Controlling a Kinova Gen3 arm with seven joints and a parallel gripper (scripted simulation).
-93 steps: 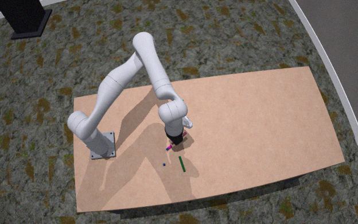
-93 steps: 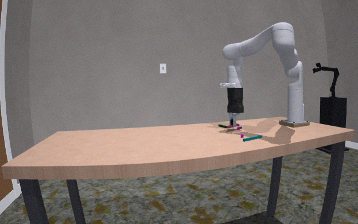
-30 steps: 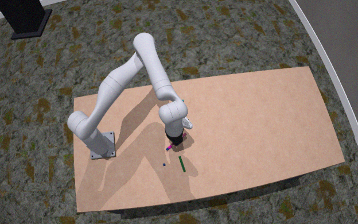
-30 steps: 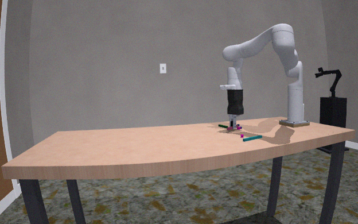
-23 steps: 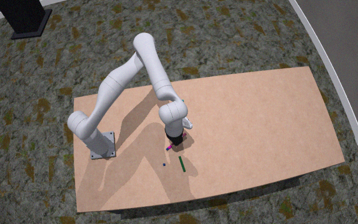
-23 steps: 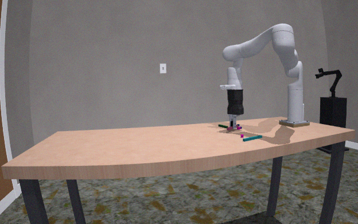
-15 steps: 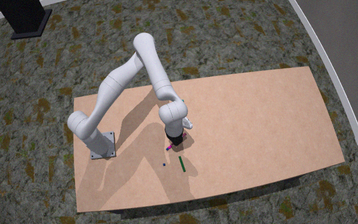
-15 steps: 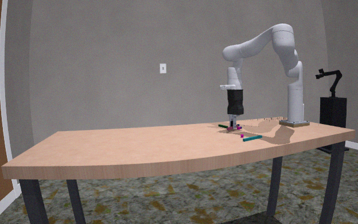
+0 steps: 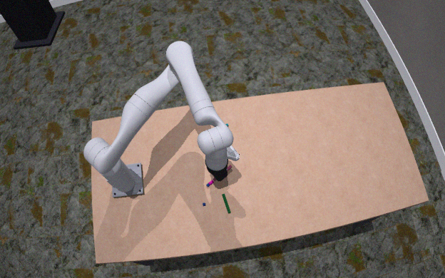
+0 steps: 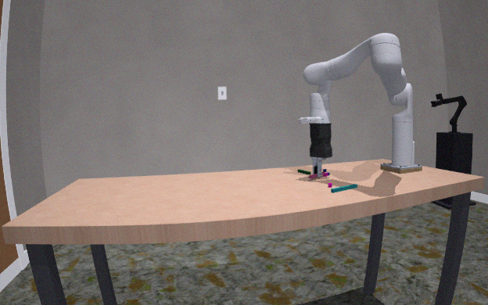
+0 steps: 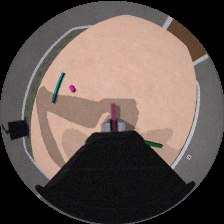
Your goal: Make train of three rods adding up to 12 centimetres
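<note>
My gripper is now 120 mm to the left of the green rod, 20 mm short of it and 20 mm above it. The rest, counted from my hand: turquoise rod (200 mm to the left, 30 mm behind, 20 mm below); then pink rod (10 mm below).
</note>
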